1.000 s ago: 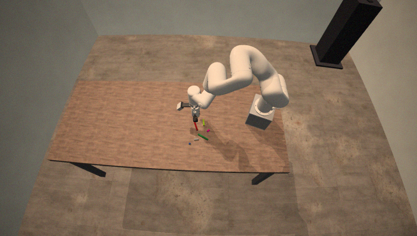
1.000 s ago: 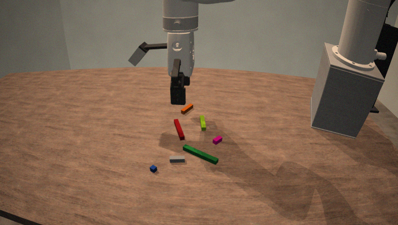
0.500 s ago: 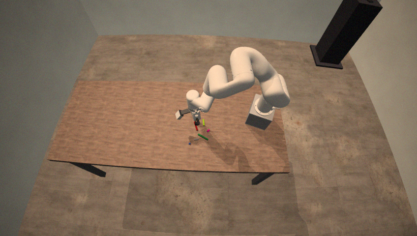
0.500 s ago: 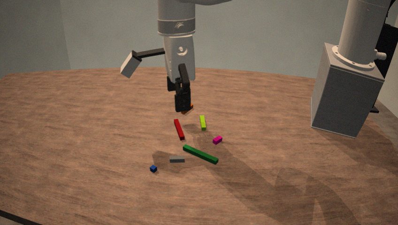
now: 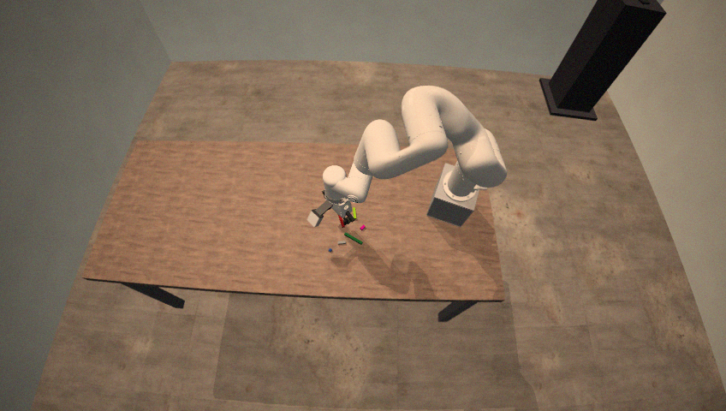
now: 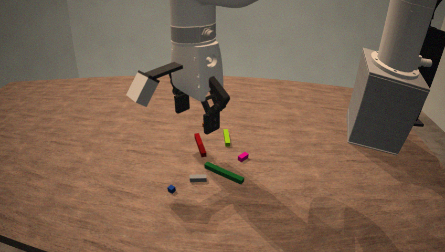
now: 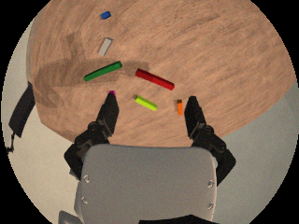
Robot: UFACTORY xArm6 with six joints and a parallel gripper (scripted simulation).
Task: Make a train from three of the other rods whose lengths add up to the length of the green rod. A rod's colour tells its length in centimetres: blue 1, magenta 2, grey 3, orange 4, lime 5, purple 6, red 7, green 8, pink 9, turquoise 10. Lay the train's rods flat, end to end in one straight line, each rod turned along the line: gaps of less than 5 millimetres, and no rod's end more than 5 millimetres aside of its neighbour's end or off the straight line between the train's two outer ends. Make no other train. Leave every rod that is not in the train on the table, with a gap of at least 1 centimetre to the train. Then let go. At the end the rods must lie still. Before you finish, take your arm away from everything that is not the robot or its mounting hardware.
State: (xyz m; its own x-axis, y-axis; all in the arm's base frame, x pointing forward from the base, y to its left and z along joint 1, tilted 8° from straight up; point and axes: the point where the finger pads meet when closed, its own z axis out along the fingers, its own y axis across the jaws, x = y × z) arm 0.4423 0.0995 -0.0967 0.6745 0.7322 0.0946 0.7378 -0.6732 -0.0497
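The small blue rod is 120 mm to the left of my hand, 80 mm below it and 20 mm ahead of it. Round my hand: red rod: 80 mm below, 10 mm to the right; grey rod: 90 mm to the left, 80 mm below, 20 mm behind; lime rod: 80 mm below, 60 mm behind, 40 mm to the right.
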